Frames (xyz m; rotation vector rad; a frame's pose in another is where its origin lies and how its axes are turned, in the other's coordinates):
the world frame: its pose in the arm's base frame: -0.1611 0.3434 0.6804 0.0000 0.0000 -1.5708
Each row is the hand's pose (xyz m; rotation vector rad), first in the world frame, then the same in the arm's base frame.
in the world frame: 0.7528 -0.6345 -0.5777 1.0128 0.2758 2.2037
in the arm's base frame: -0.7956 -0.4094 0.1027 0.7406 -0.4236 0.7539
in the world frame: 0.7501 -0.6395 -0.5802 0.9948 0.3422 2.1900
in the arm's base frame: -0.8006 -0.4067 0.1002 0.7699 -0.3758 0.7409
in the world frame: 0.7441 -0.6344 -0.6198 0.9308 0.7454 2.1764
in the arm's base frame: -0.7955 -0.4007 0.0606 0.9636 -0.1066 0.7626
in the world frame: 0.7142 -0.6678 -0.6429 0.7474 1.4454 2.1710
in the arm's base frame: -0.8289 -0.3708 0.0375 1.2424 0.3955 0.8956
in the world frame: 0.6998 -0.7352 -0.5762 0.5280 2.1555 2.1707
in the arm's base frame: -0.8963 -0.3564 0.1042 1.4732 0.8934 1.1599
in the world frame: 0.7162 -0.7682 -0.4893 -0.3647 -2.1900 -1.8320
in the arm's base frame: -0.9293 -0.3728 0.1911 1.6090 1.1496 1.3937
